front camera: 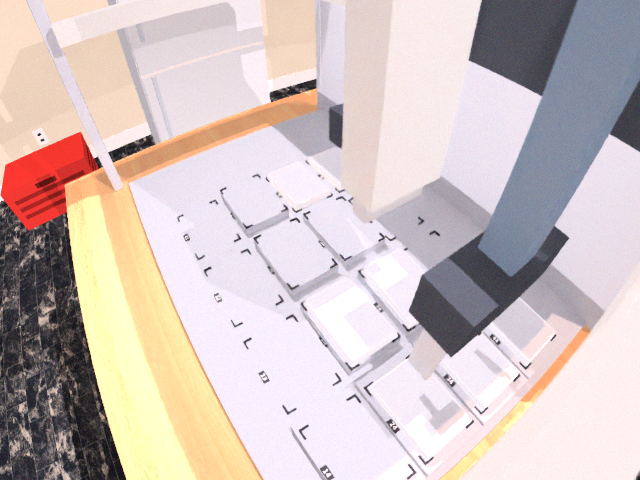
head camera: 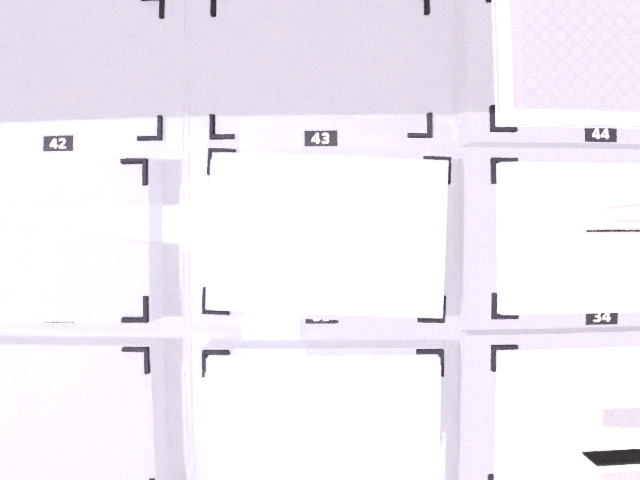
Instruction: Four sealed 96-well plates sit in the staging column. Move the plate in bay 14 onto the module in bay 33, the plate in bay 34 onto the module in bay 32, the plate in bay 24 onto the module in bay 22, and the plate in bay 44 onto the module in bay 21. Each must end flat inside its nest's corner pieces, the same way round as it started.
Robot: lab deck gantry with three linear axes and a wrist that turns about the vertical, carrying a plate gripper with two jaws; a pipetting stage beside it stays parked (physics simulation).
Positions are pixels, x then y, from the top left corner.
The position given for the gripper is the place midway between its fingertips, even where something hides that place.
Scene:
gripper: front camera 446, 346; head camera 624, 342
same spot on bay 22: (head camera: 78, 400) = (front camera: 308, 256)

